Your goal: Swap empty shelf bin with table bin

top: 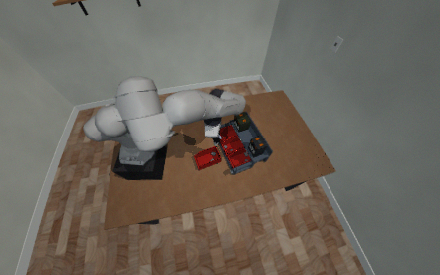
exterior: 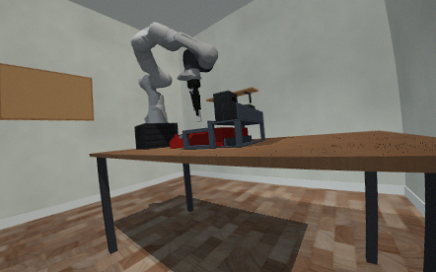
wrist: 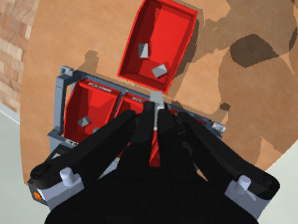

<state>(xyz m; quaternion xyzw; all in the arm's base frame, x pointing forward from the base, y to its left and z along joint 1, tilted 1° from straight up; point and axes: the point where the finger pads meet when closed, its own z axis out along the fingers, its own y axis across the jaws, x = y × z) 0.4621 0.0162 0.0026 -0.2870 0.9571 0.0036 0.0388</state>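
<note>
The grey shelf lip lies 16 cm below my hand and 5 cm ahead of it. The rest, counted from my hand: black box: 26 cm ahead, 6 cm to the right, 1 cm below.
</note>
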